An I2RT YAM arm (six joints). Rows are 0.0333 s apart.
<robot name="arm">
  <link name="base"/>
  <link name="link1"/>
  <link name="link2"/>
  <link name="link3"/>
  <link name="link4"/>
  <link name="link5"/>
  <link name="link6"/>
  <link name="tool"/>
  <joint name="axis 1" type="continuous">
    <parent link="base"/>
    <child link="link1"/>
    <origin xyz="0 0 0.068" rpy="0 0 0"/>
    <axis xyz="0 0 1"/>
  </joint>
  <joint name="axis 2" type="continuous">
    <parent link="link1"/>
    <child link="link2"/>
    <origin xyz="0.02 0.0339 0.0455" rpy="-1.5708 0 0"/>
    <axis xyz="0 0 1"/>
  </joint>
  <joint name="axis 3" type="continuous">
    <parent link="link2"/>
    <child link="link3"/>
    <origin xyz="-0.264 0 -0.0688" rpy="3.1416 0 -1.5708"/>
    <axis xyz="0 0 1"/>
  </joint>
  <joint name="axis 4" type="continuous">
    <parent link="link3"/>
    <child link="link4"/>
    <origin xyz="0.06 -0.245 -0.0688" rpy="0 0 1.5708"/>
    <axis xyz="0 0 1"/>
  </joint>
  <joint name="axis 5" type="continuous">
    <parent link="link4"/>
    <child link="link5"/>
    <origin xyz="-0.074 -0.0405 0.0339" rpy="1.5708 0 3.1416"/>
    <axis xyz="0 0 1"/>
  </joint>
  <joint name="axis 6" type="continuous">
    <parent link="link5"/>
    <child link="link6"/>
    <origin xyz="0.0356 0 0.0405" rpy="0 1.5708 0"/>
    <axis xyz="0 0 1"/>
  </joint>
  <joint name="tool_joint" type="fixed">
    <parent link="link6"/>
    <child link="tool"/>
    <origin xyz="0 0 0" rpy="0 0 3.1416"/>
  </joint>
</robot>
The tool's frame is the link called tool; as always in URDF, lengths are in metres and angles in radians. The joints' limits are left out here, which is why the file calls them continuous.
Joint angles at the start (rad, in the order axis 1, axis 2, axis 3, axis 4, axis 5, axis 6): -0.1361 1.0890 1.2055 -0.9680 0.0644 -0.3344
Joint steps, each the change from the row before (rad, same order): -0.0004 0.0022 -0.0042 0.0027 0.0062 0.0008; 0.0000 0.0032 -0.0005 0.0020 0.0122 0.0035; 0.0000 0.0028 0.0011 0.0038 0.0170 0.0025; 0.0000 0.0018 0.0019 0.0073 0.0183 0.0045; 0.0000 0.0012 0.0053 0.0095 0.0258 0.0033; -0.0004 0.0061 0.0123 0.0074 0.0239 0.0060; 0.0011 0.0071 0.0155 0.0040 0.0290 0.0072; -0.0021 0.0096 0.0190 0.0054 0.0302 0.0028; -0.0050 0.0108 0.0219 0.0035 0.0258 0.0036; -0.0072 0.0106 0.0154 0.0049 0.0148 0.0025
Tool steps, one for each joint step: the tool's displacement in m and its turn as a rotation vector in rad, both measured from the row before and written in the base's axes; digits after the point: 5 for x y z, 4 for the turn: 0.00071 -0.00040 -0.00150 -0.0036 0.0042 -0.0051; 0.00084 -0.00055 -0.00059 -0.0067 0.0024 -0.0106; 0.00085 -0.00072 0.00013 -0.0114 -0.0008 -0.0130; 0.00088 -0.00077 0.00083 -0.0118 -0.0063 -0.0154; 0.00083 -0.00103 0.00220 -0.0188 -0.0116 -0.0196; 0.00176 -0.00118 0.00330 -0.0154 -0.0125 -0.0209; 0.00167 -0.00102 0.00388 -0.0179 -0.0114 -0.0240; 0.00218 -0.00182 0.00460 -0.0217 -0.0125 -0.0251; 0.00216 -0.00231 0.00510 -0.0178 -0.0131 -0.0257; 0.00232 -0.00246 0.00314 -0.0100 -0.0090 -0.0195
